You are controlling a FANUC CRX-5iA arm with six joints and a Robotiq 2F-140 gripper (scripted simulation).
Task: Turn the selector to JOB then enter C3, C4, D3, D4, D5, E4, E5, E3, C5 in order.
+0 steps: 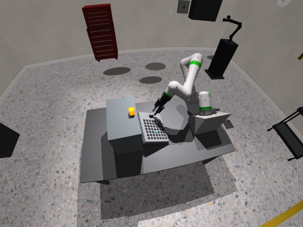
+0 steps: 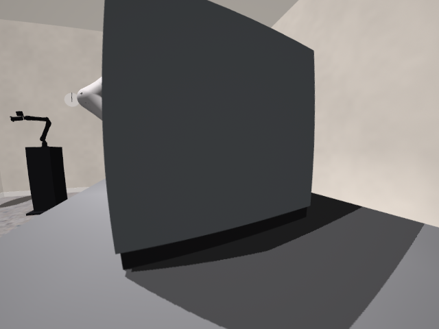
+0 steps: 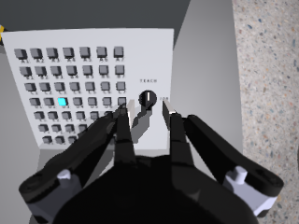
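Now: hand 70 mm above the black selector knob and 40 mm short of it. From my hand the other things lie so: key: 200 mm to the left, 80 mm below, 20 mm ahead; then white keypad panel: 120 mm to the left, 110 mm below, 50 mm ahead.
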